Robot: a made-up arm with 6 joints. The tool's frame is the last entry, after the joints. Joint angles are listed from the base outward. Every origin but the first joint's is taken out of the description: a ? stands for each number. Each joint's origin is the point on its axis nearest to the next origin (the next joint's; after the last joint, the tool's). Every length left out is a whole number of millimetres.
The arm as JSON. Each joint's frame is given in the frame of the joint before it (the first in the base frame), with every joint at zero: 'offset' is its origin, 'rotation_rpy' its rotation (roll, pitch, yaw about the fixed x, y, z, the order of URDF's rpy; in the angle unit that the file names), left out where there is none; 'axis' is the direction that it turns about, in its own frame. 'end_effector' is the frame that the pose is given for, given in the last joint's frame.
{
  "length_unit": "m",
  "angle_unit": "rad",
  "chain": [
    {
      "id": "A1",
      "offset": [
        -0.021,
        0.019,
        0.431
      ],
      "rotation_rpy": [
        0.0,
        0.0,
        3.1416
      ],
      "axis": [
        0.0,
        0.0,
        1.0
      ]
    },
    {
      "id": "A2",
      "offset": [
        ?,
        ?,
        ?
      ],
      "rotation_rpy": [
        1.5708,
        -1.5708,
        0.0
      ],
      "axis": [
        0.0,
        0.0,
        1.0
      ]
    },
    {
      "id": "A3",
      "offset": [
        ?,
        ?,
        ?
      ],
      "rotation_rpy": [
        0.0,
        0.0,
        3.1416
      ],
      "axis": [
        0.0,
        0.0,
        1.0
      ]
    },
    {
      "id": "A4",
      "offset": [
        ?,
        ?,
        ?
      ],
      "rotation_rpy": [
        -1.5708,
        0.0,
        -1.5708
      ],
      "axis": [
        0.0,
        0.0,
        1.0
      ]
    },
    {
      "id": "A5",
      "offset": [
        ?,
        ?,
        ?
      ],
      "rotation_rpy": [
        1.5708,
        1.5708,
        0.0
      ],
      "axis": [
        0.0,
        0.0,
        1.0
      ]
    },
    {
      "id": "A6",
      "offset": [
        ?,
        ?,
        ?
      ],
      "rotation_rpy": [
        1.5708,
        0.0,
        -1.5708
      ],
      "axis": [
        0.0,
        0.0,
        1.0
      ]
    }
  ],
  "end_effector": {
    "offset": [
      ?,
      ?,
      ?
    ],
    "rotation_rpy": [
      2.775,
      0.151,
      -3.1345
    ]
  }
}
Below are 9 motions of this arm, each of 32 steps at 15 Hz.
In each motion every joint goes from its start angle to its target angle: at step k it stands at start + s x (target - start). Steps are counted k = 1, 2, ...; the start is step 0. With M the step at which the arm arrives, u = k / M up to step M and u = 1 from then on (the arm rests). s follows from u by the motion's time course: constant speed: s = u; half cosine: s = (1 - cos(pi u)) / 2; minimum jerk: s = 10 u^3 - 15 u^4 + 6 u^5.
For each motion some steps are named. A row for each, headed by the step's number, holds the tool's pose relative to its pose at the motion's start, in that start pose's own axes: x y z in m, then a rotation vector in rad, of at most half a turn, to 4 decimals.
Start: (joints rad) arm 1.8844 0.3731 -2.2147 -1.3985 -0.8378 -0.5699
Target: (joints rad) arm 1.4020 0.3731 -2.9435 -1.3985 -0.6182 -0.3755
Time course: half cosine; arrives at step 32
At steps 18, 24, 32:
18: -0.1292 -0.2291 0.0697 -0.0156 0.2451 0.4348
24: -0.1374 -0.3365 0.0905 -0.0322 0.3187 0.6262
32: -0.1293 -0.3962 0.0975 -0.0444 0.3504 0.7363

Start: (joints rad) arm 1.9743 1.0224 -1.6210 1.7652 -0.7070 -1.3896
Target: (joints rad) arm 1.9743 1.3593 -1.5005 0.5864 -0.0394 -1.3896
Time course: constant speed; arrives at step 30
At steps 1, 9, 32:
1: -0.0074 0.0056 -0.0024 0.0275 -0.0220 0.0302
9: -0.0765 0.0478 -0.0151 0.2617 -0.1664 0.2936
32: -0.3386 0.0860 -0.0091 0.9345 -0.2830 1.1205

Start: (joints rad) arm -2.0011 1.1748 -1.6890 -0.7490 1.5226 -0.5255
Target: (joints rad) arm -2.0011 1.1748 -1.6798 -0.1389 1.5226 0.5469
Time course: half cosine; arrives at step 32
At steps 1, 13, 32:
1: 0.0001 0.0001 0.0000 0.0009 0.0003 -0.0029
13: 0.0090 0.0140 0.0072 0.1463 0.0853 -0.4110
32: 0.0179 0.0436 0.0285 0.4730 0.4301 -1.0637

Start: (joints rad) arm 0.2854 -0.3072 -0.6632 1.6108 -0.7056 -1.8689
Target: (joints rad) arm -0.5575 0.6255 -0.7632 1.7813 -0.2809 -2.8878
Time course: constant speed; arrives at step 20
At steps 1, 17, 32:
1: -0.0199 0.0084 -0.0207 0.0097 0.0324 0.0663
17: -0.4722 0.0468 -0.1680 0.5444 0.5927 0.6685
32: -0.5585 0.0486 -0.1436 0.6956 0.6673 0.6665

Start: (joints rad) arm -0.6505 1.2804 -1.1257 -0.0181 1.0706 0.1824
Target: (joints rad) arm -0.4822 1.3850 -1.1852 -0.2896 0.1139 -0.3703
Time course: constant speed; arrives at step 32
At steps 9, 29, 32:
9: 0.0321 0.0127 0.0148 -0.0402 -0.3311 0.1201
29: 0.0683 0.0557 0.0693 -0.1941 -1.0534 0.4770
32: 0.0687 0.0637 0.0781 -0.2230 -1.1597 0.5368

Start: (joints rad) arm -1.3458 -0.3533 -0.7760 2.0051 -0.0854 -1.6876
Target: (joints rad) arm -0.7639 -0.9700 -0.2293 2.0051 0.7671 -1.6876
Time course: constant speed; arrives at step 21
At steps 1, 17, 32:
1: -0.0060 0.0133 0.0124 0.0662 -0.0012 0.0020
17: -0.1275 0.1352 0.2507 1.1259 0.0623 0.0093
32: -0.1615 0.1362 0.3130 1.3893 0.1030 0.0013

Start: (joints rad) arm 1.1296 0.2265 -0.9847 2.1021 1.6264 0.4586
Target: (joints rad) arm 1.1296 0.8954 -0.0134 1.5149 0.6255 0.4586
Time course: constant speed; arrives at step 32
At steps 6, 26, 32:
6: 0.1427 -0.1371 0.0374 -0.0013 -0.2255 -0.3790
26: 0.1526 -0.7096 0.1449 -0.4601 -0.8692 -1.4787
32: 0.0337 -0.8248 0.1625 -0.7411 -0.9839 -1.7215

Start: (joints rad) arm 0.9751 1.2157 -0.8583 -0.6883 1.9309 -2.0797
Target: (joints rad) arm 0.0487 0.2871 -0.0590 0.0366 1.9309 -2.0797
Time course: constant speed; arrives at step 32
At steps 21, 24, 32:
21: 0.1266 0.0718 -0.0832 -0.5096 -0.9028 0.2783
24: 0.1464 0.0777 -0.0874 -0.5760 -1.0351 0.3206
32: 0.1964 0.0903 -0.0852 -0.7449 -1.3917 0.4362

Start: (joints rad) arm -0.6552 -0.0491 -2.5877 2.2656 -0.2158 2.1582
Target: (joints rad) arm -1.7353 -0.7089 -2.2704 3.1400 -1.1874 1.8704
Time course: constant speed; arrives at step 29
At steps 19, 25, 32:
19: -0.0704 -0.2031 0.1117 0.3732 0.5400 0.2360
25: -0.0155 -0.2472 0.1483 0.4840 0.6502 0.2756
32: 0.0351 -0.2620 0.1703 0.5614 0.7075 0.2982

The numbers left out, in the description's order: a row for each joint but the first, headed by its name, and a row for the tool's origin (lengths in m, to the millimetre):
A2: 0.006 -0.001 0.0
A3: 0.301 0.059 0.0
A4: 0.501 -0.091 0.0
A5: -0.03 -0.013 0.0
A6: -0.106 0.045 0.0
tool: -0.029 -0.011 0.0

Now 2 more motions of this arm.
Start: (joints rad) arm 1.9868 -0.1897 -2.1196 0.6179 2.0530 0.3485
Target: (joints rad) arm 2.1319 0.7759 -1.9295 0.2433 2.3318 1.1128
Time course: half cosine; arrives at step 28
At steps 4, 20, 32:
4: 0.0220 -0.0034 -0.0344 -0.0326 0.0792 -0.0393
20: 0.0902 -0.0661 -0.5960 -0.8745 1.1332 -0.4638
32: 0.0398 -0.0873 -0.7158 -1.1786 1.3149 -0.4976

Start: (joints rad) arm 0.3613 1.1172 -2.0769 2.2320 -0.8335 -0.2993
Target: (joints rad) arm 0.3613 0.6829 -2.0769 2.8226 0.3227 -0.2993
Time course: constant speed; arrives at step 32
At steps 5, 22, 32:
5: -0.0120 0.0247 0.0368 0.0253 0.2461 -0.0213
22: -0.0279 0.1069 0.2183 0.2239 1.0822 -0.1267
32: 0.0036 0.1479 0.3557 0.4190 1.5598 -0.2128

